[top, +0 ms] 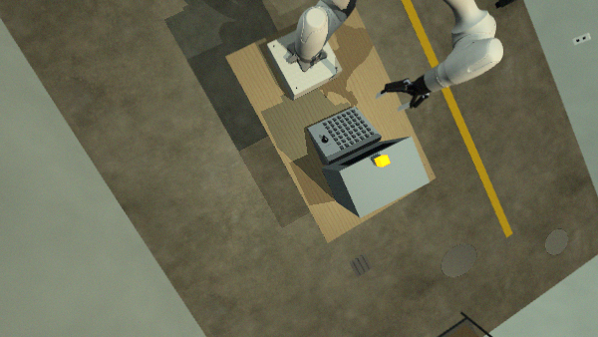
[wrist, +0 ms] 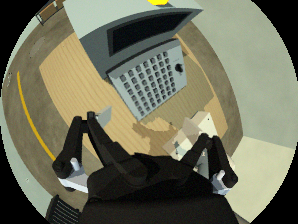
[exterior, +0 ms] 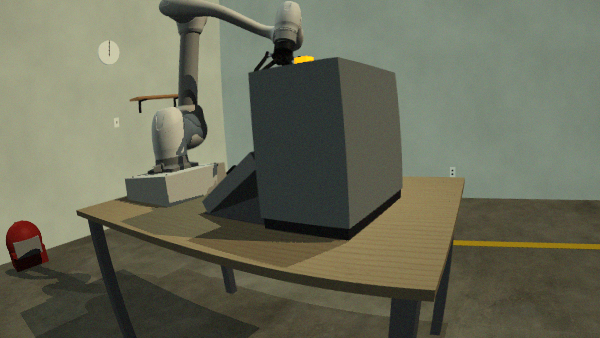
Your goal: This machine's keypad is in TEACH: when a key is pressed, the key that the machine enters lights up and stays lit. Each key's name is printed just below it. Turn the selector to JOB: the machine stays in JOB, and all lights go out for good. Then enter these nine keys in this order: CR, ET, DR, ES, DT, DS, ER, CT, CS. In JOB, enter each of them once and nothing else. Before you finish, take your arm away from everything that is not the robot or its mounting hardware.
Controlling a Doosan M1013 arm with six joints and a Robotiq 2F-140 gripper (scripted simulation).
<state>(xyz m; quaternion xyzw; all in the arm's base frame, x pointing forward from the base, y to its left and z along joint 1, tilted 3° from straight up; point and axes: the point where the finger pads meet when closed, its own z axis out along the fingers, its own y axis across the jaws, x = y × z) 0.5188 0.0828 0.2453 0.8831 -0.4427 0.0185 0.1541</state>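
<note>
The key lies 1 cm behind my hand, 11 cm to the right of it and 27 cm below it. The rest, counted from my hand: sloped keypad (2 cm ahead, 20 cm to the right, 29 cm below); black selector knob (2 cm behind, 30 cm to the right, 24 cm below).
</note>
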